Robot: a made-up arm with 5 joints.
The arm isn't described. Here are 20 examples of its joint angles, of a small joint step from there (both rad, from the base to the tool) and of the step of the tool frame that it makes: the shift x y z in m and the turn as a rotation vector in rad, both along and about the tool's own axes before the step.
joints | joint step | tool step
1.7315 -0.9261 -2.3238 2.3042 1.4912 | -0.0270 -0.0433 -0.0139 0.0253 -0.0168 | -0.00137 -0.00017 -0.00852 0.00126 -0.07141 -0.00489
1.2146 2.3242 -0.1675 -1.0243 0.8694 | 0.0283 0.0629 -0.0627 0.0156 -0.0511 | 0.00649 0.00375 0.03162 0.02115 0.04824 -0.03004
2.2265 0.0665 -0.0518 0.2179 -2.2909 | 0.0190 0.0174 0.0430 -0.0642 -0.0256 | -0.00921 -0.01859 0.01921 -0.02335 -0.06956 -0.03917
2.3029 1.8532 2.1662 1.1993 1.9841 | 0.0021 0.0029 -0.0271 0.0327 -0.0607 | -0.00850 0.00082 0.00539 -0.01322 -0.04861 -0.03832
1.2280 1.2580 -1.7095 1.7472 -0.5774 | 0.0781 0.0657 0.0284 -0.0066 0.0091 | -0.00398 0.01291 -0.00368 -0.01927 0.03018 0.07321
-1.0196 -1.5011 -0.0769 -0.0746 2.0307 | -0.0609 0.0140 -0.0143 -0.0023 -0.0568 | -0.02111 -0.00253 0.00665 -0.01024 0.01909 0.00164
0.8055 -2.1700 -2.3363 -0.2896 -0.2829 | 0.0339 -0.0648 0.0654 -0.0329 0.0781 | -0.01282 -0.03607 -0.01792 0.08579 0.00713 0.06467
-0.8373 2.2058 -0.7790 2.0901 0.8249 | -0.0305 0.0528 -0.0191 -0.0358 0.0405 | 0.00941 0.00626 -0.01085 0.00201 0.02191 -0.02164
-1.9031 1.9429 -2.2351 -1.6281 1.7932 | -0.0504 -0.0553 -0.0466 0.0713 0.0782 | 0.01094 0.00115 -0.00050 0.00423 0.10014 -0.01728
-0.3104 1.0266 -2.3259 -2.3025 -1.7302 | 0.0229 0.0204 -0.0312 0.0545 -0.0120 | -0.01590 0.03185 0.02817 -0.01380 -0.06218 0.06415
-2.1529 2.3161 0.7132 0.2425 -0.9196 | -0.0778 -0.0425 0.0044 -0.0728 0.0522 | -0.02205 -0.00249 0.00561 -0.00490 -0.00950 -0.01165
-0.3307 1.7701 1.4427 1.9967 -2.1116 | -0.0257 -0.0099 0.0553 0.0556 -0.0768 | -0.01011 0.04809 -0.01072 -0.02594 -0.04499 0.09574
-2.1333 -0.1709 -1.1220 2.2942 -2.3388 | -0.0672 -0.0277 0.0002 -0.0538 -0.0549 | -0.00848 -0.02097 0.01907 -0.09155 -0.09909 -0.06008
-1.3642 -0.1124 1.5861 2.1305 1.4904 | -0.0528 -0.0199 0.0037 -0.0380 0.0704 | 0.00521 -0.00702 -0.00517 -0.02836 0.11361 0.01851
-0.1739 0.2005 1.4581 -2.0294 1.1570 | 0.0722 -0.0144 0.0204 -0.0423 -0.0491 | 0.00065 -0.00181 0.02879 0.03239 0.01513 0.00769
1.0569 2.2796 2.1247 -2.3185 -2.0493 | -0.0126 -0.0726 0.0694 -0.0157 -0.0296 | 0.00413 0.00803 -0.04363 0.04160 0.05883 0.02344
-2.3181 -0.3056 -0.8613 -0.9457 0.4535 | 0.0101 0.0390 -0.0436 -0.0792 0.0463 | 0.01210 -0.01367 0.00645 0.04933 0.08320 -0.00201
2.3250 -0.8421 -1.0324 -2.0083 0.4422 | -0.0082 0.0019 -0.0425 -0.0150 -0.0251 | -0.01007 -0.00225 -0.00171 0.03389 -0.04088 -0.03543
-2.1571 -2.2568 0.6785 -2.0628 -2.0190 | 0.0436 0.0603 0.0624 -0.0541 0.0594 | 0.01299 -0.07014 -0.05006 0.01792 0.13210 -0.13229
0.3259 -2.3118 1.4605 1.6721 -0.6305 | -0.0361 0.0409 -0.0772 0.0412 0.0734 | -0.01538 -0.01586 -0.00046 0.05240 0.03124 0.08519
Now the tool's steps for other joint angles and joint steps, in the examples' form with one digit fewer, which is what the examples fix.
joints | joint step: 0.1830 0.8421 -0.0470 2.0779 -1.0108 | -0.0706 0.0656 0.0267 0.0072 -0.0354
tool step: -0.0028 0.0186 0.0000 -0.0700 -0.0543 -0.0840
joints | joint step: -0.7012 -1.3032 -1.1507 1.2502 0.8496 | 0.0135 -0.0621 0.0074 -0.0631 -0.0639
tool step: -0.0086 -0.0278 0.0147 0.1022 -0.0442 0.0665
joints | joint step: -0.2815 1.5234 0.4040 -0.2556 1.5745 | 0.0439 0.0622 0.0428 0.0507 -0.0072
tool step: -0.0037 -0.0016 0.0082 -0.0552 0.0069 -0.0257
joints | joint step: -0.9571 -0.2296 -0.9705 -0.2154 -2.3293 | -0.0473 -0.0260 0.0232 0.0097 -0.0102
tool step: -0.0073 -0.0164 0.0053 -0.0085 -0.0170 -0.0444
